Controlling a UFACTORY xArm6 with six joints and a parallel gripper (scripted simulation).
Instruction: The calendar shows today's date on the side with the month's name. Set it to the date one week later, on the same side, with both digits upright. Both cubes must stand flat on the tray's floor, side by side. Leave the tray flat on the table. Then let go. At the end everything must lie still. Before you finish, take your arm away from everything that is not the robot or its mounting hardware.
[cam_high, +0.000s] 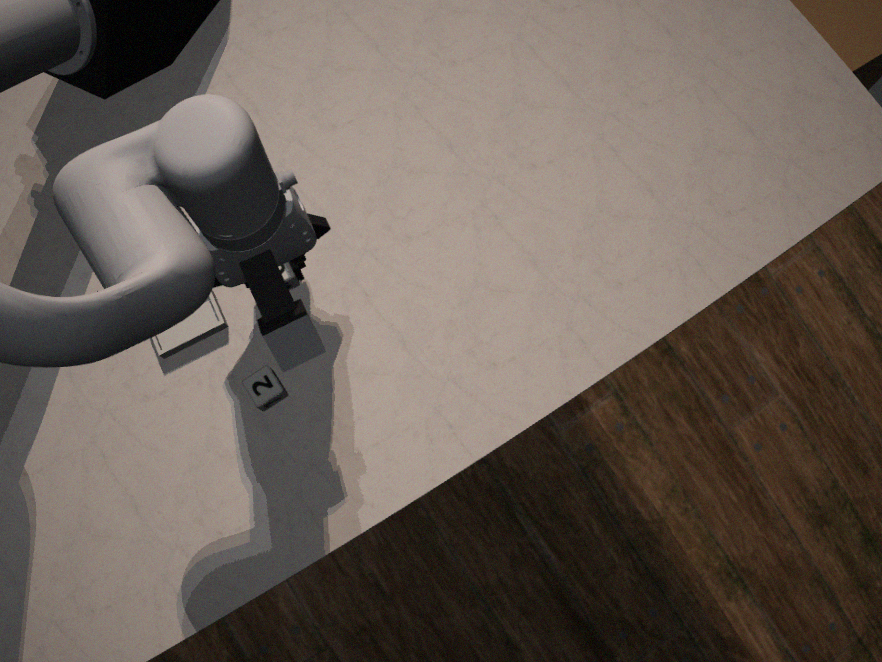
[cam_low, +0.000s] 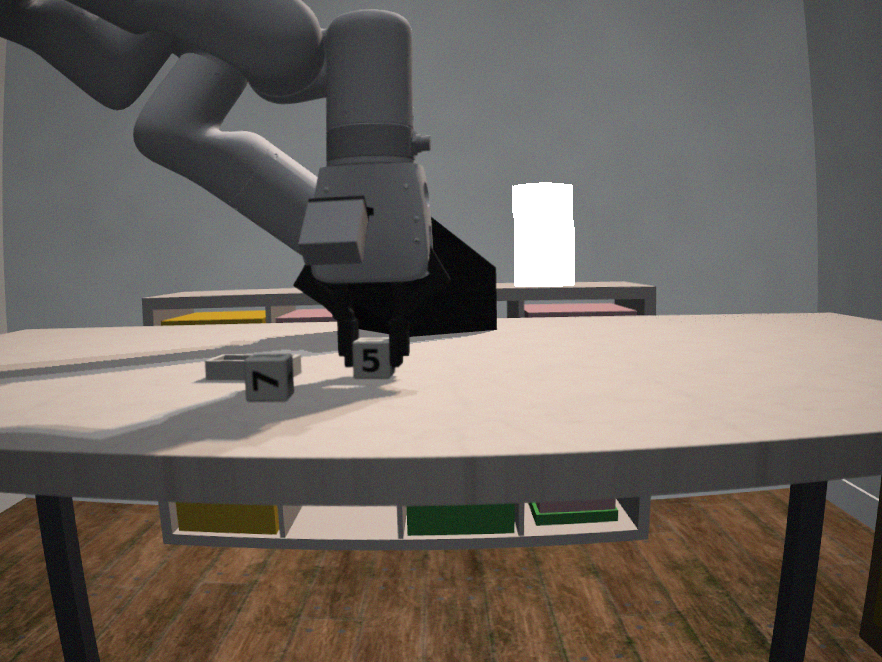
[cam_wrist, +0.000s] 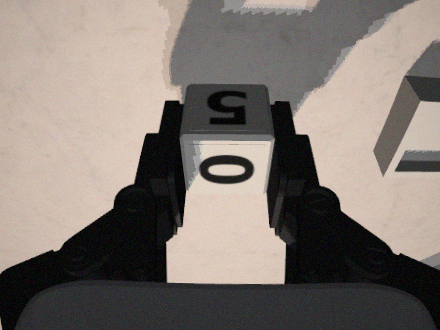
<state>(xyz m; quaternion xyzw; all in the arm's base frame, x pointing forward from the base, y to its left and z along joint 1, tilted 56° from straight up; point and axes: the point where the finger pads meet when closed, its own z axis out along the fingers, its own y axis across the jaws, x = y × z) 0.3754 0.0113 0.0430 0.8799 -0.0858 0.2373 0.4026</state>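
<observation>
Now: hand 70 mm short of the white cube, 90 mm to the left of it and 10 mm above it. The rest, counted from my hand: grey tray: 40 mm behind, 100 mm to the right, 20 mm below.
</observation>
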